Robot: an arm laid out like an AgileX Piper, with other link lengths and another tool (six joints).
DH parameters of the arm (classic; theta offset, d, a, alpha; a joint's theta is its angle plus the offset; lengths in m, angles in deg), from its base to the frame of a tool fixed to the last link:
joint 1: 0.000 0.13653 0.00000 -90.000
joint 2: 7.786 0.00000 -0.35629 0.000
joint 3: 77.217 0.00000 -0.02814 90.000
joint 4: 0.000 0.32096 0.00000 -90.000
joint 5: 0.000 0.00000 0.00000 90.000
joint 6: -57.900 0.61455 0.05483 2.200
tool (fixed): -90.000 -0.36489 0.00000 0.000
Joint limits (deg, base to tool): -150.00..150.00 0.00..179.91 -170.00..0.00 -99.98..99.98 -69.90..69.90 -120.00..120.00
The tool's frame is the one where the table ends.
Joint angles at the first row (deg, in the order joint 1, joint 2, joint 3, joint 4, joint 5, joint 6):
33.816 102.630 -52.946 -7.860 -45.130 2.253
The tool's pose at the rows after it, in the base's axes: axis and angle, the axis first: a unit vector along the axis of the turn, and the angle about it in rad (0 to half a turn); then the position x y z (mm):
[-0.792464, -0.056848, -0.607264, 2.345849, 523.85, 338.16, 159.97]
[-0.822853, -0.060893, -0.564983, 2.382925, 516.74, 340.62, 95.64]
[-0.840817, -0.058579, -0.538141, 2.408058, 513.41, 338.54, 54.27]
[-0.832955, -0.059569, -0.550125, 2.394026, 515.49, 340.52, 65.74]
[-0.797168, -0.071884, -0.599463, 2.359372, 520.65, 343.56, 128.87]
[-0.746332, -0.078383, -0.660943, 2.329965, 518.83, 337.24, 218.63]
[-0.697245, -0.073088, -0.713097, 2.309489, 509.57, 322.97, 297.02]
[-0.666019, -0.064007, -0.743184, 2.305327, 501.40, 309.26, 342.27]
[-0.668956, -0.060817, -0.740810, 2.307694, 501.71, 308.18, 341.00]
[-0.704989, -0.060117, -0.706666, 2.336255, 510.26, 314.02, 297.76]
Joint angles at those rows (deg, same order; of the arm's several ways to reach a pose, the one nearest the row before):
34.309 107.620 -51.516 -7.860 -45.272 3.538
34.859 113.146 -50.751 -7.859 -45.654 3.414
34.853 117.044 -50.751 -7.860 -45.842 3.650
34.854 116.384 -50.752 -7.860 -46.908 3.524
34.853 111.198 -50.750 -7.860 -48.308 1.877
34.854 103.124 -50.751 -6.913 -48.449 -0.425
34.853 95.917 -50.752 -5.127 -48.547 -2.500
34.853 91.617 -50.750 -3.226 -48.549 -4.265
34.854 91.504 -50.752 -2.880 -48.032 -4.252
34.853 94.683 -50.751 -2.881 -45.773 -3.770

